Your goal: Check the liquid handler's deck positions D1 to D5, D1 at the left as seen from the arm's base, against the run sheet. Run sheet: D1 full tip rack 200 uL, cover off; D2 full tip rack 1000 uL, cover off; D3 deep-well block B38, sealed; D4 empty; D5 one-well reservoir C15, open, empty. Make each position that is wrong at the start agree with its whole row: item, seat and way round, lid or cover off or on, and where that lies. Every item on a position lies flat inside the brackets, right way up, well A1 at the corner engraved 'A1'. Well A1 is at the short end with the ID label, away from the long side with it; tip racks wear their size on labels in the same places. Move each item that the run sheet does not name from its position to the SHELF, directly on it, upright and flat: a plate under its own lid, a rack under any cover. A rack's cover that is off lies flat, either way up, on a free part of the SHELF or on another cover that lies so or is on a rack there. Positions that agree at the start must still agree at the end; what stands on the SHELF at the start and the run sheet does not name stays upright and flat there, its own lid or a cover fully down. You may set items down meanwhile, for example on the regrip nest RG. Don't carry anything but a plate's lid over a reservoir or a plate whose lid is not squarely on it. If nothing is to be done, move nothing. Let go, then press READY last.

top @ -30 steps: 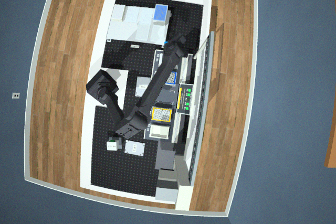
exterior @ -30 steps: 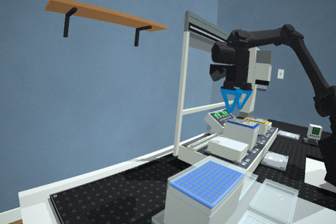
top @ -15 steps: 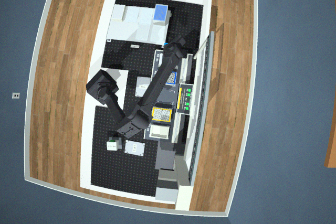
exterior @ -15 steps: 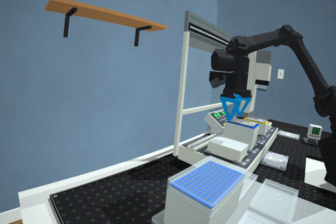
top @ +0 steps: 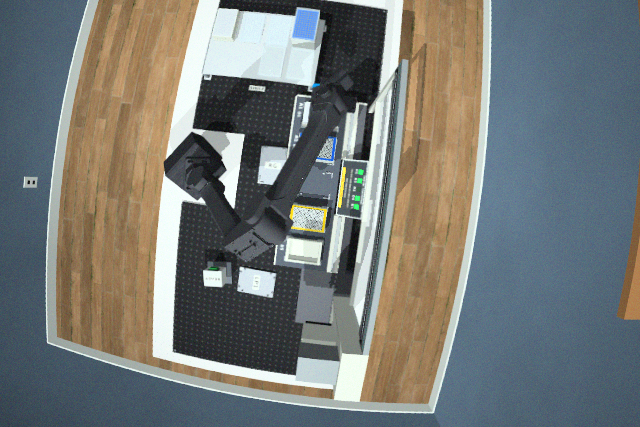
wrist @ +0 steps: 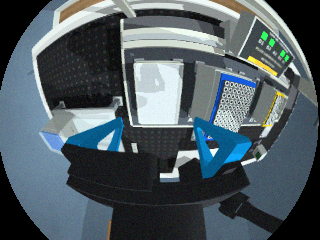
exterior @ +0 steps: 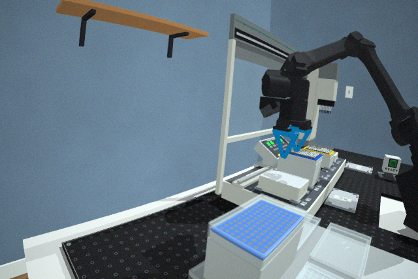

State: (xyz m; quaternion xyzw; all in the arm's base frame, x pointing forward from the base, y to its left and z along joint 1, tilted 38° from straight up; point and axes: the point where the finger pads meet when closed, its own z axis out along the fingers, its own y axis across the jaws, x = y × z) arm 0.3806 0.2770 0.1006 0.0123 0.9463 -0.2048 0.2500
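My gripper is now 100 mm above the white deep-well block. The rest, counted from my hand: regrip nest: 180 mm behind, 180 mm to the right, 170 mm below; frame post: 200 mm ahead, 30 mm to the left, 60 mm above; blue-rimmed tip rack: 20 mm behind, 130 mm to the right, 50 mm below.
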